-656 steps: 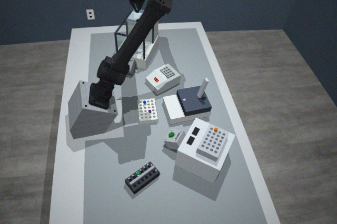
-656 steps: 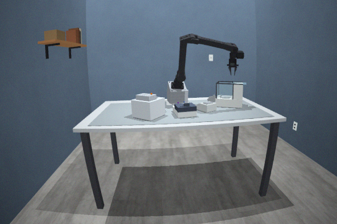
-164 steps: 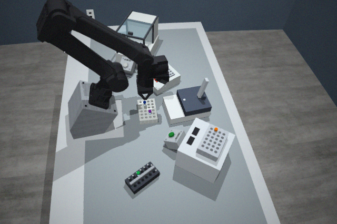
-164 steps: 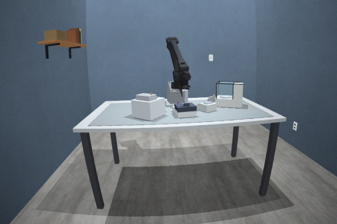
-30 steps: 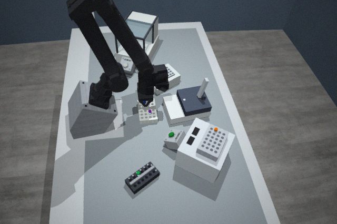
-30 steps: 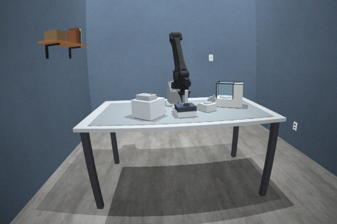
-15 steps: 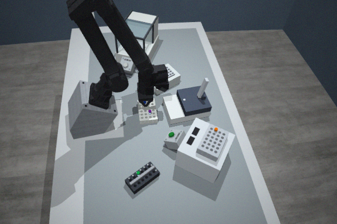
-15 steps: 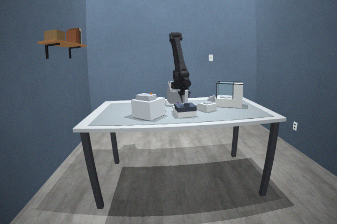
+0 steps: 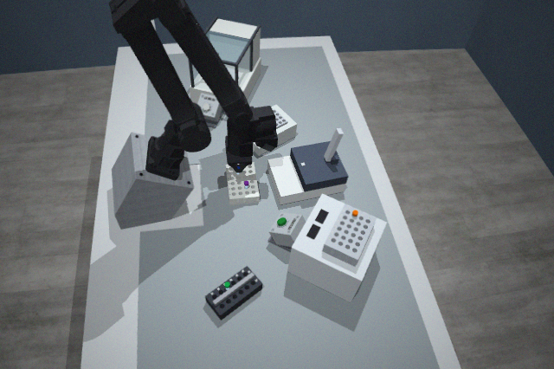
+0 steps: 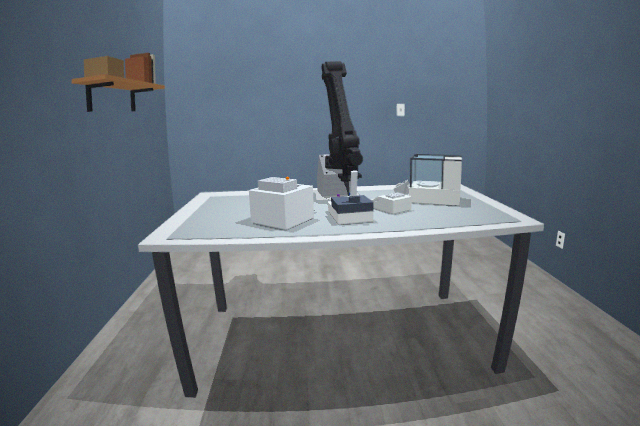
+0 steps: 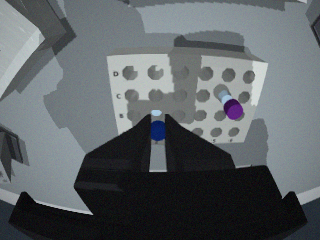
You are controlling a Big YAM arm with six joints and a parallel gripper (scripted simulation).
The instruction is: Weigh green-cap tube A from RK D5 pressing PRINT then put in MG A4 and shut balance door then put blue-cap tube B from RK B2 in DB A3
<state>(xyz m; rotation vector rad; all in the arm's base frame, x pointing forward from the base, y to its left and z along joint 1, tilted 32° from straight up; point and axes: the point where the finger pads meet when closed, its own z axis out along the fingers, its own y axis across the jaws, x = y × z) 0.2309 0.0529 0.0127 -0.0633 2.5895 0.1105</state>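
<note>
The tube B is 20 mm below my hand. Round my hand: black magnet block: 370 mm to the right, 30 mm below, 20 mm behind; white tube rack: 30 mm to the right, 30 mm below, 10 mm ahead; dry block DB: 170 mm to the left, 100 mm ahead, 20 mm below.
</note>
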